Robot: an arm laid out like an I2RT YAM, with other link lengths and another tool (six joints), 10 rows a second.
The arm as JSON. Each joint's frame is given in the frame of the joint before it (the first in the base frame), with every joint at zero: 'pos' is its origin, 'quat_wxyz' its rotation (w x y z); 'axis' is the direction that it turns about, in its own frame. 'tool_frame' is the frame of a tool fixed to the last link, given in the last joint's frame.
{
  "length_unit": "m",
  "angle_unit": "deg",
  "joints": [
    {
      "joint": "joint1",
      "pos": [
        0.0,
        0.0,
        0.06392
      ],
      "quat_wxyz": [
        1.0,
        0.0,
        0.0,
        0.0
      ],
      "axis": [
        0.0,
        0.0,
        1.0
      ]
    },
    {
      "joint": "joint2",
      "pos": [
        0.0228,
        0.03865,
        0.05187
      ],
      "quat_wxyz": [
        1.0,
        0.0,
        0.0,
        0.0
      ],
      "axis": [
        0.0,
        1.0,
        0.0
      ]
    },
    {
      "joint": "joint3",
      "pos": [
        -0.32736,
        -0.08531,
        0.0
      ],
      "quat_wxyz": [
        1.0,
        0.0,
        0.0,
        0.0
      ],
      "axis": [
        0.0,
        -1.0,
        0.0
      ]
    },
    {
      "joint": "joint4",
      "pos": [
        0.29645,
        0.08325,
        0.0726
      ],
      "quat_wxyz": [
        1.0,
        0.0,
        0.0,
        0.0
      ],
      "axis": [
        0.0,
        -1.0,
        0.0
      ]
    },
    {
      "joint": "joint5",
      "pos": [
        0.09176,
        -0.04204,
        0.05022
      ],
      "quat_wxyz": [
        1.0,
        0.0,
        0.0,
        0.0
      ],
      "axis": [
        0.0,
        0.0,
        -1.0
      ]
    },
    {
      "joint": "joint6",
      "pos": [
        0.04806,
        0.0,
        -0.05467
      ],
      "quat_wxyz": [
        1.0,
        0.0,
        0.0,
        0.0
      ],
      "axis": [
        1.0,
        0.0,
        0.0
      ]
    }
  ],
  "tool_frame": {
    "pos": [
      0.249,
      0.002,
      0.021
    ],
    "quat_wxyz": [
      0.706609,
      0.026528,
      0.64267,
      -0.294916
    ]
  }
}
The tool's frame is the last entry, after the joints.
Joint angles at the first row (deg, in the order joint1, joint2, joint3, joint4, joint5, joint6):
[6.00 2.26 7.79 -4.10 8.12 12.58]
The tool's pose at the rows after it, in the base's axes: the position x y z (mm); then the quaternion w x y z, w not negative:
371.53 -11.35 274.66 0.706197 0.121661 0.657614 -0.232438
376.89 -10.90 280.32 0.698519 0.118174 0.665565 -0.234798
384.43 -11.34 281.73 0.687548 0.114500 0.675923 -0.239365
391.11 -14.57 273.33 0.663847 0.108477 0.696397 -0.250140
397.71 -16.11 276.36 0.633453 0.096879 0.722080 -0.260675
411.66 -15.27 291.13 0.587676 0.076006 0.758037 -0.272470
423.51 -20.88 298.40 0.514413 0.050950 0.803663 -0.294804
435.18 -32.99 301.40 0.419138 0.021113 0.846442 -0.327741
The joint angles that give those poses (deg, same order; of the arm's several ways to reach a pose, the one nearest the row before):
[6.00 4.54 10.57 -4.08 8.14 12.60]
[6.00 8.34 13.02 -4.08 8.16 12.60]
[6.00 12.45 15.29 -4.07 8.40 12.58]
[6.00 16.47 18.28 -6.83 9.17 12.58]
[6.00 22.24 24.93 -12.58 9.61 12.53]
[6.00 32.40 37.17 -21.85 9.74 12.40]
[5.94 44.60 53.10 -36.12 10.98 12.40]
[5.94 59.48 72.40 -53.28 13.61 12.38]

